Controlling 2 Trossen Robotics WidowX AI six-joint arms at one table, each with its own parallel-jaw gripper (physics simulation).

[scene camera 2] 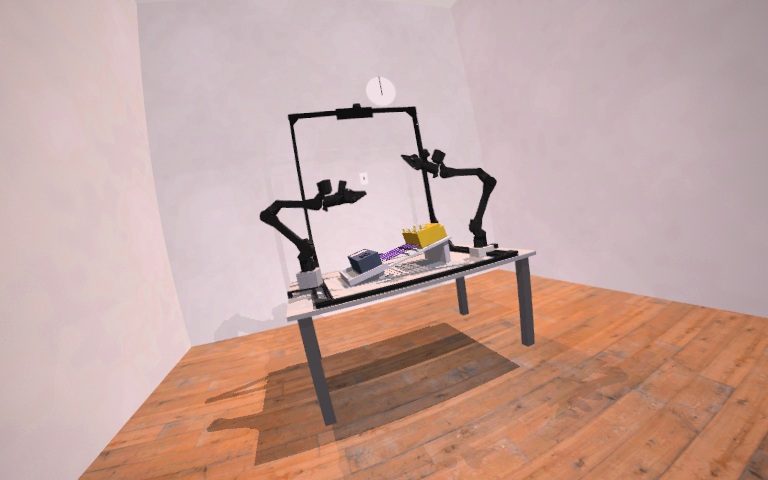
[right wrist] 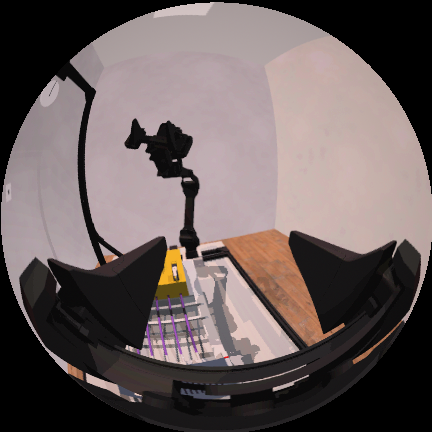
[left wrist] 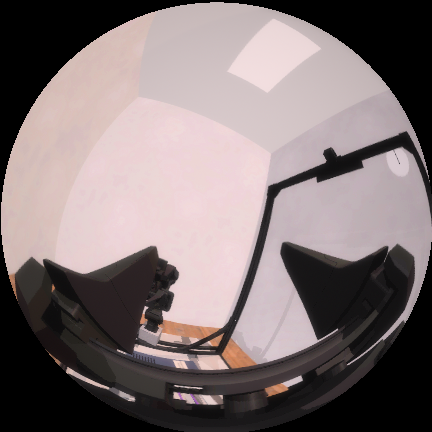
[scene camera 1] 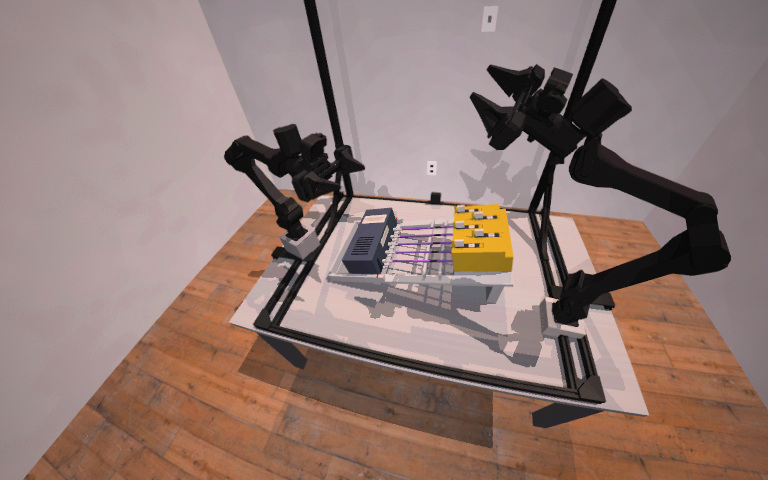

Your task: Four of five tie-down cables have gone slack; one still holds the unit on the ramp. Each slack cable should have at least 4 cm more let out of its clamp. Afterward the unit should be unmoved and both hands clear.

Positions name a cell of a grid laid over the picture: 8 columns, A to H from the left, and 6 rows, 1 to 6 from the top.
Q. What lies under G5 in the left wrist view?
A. The left gripper.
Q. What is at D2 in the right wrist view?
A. The left gripper.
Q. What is the right gripper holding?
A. Nothing.
